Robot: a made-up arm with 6 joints.
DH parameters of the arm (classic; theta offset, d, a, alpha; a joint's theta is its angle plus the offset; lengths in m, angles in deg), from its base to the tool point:
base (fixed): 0 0.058 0 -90
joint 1: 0 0.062 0.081 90
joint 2: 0 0 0.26 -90
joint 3: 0 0.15 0.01 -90
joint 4: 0 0.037 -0.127 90
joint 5: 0 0.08 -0.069 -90
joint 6: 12.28 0 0.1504 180
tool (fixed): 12.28 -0.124 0 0
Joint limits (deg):
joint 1: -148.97..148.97
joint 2: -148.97..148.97
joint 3: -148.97..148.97
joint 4: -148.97..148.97
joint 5: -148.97..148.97
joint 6: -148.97..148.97
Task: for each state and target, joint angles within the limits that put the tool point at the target. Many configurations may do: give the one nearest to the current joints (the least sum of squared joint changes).
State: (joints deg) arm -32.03 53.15 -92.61 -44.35 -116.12 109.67
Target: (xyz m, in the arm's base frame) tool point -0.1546 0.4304 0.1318
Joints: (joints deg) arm -19.21 93.07 -113.27 -45.42 -113.73 128.34
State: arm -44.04 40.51 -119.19 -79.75 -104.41 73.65
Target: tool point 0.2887 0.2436 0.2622
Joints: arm -19.32 10.11 -114.36 -72.53 -100.65 70.98
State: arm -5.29 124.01 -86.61 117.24 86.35 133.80
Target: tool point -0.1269 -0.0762 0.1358
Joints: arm -0.58 132.00 -100.49 127.90 116.91 146.86
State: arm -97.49 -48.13 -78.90 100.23 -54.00 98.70
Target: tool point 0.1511 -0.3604 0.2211
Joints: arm -76.41 -99.76 -71.05 89.02 -74.29 88.85
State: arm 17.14 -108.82 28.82 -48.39 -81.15 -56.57
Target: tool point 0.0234 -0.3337 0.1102
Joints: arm 4.77 -148.97 46.34 -13.82 -98.10 -46.57
